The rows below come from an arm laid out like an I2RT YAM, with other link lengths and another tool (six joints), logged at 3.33 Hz.
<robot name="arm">
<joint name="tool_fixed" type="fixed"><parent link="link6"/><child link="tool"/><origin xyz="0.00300 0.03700 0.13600" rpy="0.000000 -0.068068 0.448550"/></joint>
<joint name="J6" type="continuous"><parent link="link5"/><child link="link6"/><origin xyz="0.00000 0.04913 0.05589" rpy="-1.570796 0.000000 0.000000"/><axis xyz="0 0 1"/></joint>
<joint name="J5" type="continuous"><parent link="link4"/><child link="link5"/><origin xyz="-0.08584 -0.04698 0.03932" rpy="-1.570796 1.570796 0.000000"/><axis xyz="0 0 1"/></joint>
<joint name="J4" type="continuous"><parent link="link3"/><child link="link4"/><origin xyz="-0.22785 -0.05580 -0.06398"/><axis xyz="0 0 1"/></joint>
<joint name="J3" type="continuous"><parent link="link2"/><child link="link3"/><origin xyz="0.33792 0.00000 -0.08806" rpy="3.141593 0.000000 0.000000"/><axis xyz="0 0 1"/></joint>
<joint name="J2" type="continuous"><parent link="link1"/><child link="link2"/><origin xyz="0.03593 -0.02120 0.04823" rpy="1.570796 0.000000 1.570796"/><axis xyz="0 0 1"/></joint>
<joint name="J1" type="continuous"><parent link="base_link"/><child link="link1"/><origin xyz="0.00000 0.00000 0.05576" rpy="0.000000 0.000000 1.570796"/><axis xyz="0 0 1"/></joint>
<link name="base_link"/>
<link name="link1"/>
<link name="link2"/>
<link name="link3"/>
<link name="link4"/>
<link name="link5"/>
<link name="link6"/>
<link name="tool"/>
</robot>
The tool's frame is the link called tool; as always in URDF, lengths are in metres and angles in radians. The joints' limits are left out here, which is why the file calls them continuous.
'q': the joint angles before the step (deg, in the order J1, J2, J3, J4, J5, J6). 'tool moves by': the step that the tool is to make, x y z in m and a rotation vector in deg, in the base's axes. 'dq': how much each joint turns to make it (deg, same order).
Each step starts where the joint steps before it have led.
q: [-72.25, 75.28, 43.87, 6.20, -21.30, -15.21]
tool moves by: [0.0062, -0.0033, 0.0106, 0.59, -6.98, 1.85]
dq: [-1.04, 1.47, -1.38, 6.64, -5.37, 5.62]
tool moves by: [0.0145, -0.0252, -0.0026, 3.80, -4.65, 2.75]
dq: [-0.71, 6.76, 3.58, 3.03, -5.25, 4.45]
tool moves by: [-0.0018, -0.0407, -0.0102, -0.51, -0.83, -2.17]
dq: [-1.33, 7.27, 2.60, 5.95, 0.55, 1.08]
